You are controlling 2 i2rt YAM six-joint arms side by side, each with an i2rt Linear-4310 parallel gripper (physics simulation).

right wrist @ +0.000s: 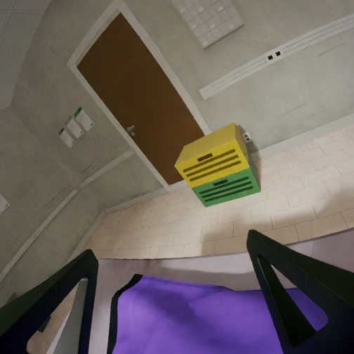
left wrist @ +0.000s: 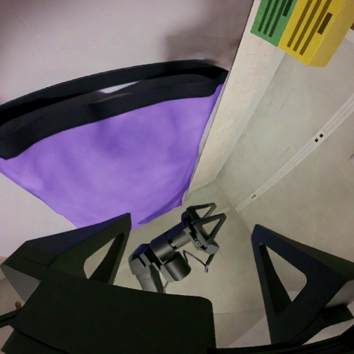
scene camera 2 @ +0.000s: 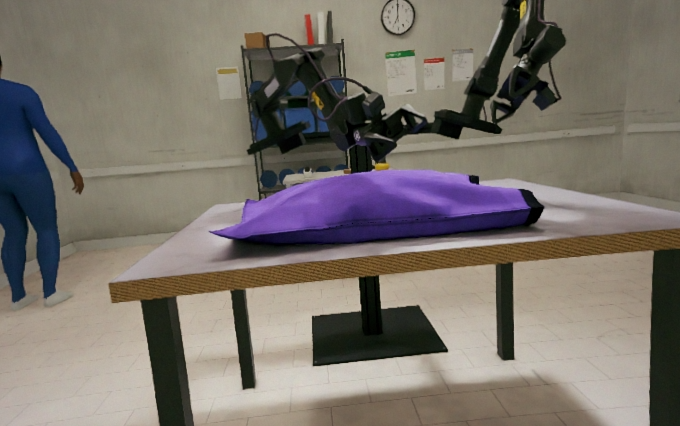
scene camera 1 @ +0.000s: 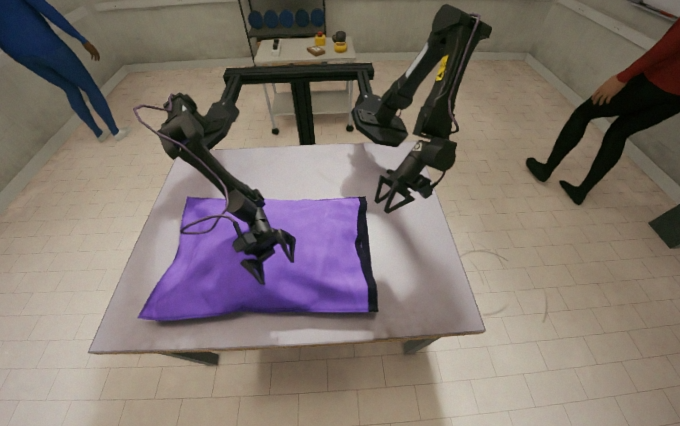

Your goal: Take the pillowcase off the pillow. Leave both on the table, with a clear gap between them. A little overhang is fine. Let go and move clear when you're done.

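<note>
A purple pillowcase [scene camera 1: 316, 235] [scene camera 2: 376, 200] [left wrist: 125, 155] [right wrist: 200, 315] lies bulging on the table, its black-hemmed mouth [scene camera 1: 365, 250] [scene camera 2: 533, 206] [left wrist: 150, 95] toward the right of scene camera 1. The pillow is hidden inside; a pale sliver shows in the parted mouth in the left wrist view, too little to identify. My left gripper [scene camera 1: 381, 206] is open and empty, above the table beyond the mouth's far corner. My right gripper [scene camera 1: 277, 272] [scene camera 2: 409, 134] [right wrist: 170, 249] is open and empty, raised above the middle of the pillowcase.
The table [scene camera 1: 421, 301] [scene camera 2: 301, 268] extends past the pillowcase on all sides; its front edge is near the case's lower-left corner. The black arm stand [scene camera 1: 301, 72] rises behind it. A white cart [scene camera 1: 265, 54] stands farther back. Two people stand away from the table.
</note>
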